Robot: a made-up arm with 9 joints. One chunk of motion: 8 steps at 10 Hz.
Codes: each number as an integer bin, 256 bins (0 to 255) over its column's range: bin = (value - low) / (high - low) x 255, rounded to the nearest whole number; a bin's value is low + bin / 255 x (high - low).
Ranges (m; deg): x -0.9..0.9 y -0.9..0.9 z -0.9..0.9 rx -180..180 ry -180..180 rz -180..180
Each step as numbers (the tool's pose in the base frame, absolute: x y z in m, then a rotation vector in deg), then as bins.
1 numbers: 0.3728 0.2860 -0.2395 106.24 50.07 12.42
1 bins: 180 168 94 203 163 136
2 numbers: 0.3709 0.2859 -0.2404 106.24 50.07 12.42
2 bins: 180 168 93 203 163 136
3 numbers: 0.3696 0.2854 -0.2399 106.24 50.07 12.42
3 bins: 180 168 94 203 163 136
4 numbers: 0.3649 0.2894 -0.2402 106.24 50.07 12.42
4 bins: 179 168 93 203 163 136
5 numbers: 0.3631 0.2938 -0.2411 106.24 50.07 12.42
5 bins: 179 169 93 203 163 136
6 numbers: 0.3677 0.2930 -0.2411 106.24 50.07 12.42
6 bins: 180 169 93 203 163 136
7 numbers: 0.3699 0.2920 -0.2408 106.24 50.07 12.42
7 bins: 180 169 93 203 163 136
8 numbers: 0.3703 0.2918 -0.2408 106.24 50.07 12.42
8 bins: 180 169 93 203 163 136
